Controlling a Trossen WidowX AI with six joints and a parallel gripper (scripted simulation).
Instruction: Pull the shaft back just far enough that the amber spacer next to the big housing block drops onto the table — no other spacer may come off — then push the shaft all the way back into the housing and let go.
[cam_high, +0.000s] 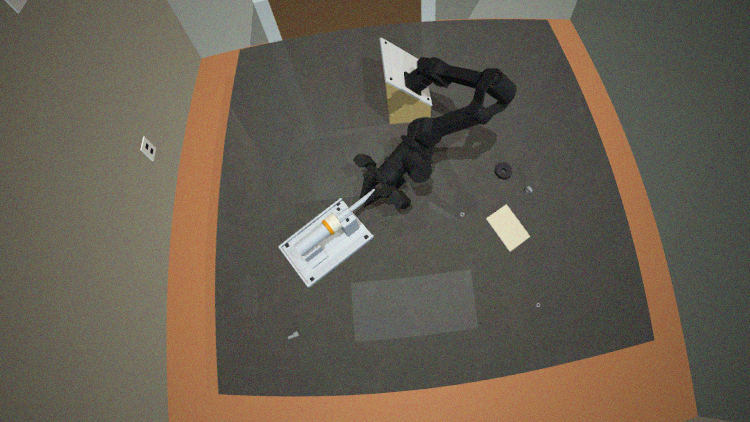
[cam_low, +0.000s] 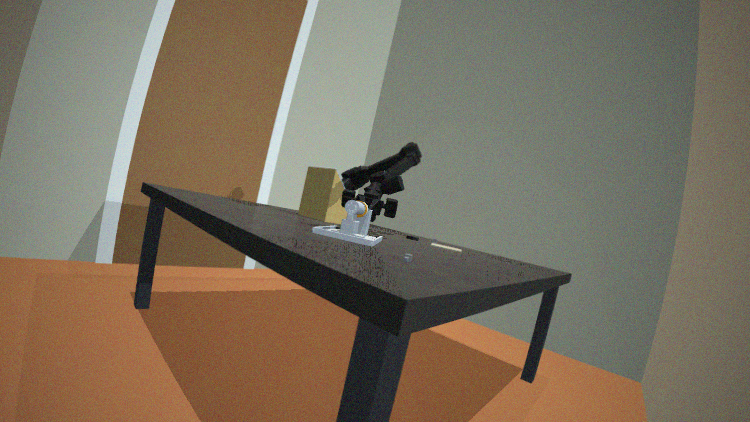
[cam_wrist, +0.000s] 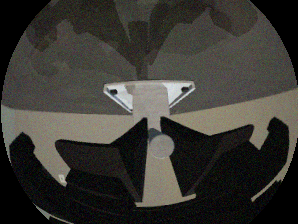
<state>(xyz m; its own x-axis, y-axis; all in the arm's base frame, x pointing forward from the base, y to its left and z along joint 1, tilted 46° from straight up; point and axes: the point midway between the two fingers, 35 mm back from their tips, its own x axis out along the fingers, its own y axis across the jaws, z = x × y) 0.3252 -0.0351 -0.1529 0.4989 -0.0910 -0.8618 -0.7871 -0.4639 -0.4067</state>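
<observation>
The pale shaft lies 30 mm to the right of my gripper tip, 20 mm ahead of it and 20 mm above it. Round my gripper tip: white baseplate 120 mm to the right, 90 mm ahead, 10 mm below; then small amber spacer 90 mm to the right, 70 mm ahead, 20 mm above; then small bolt 350 mm ahead, 200 mm to the right, 60 mm below.
</observation>
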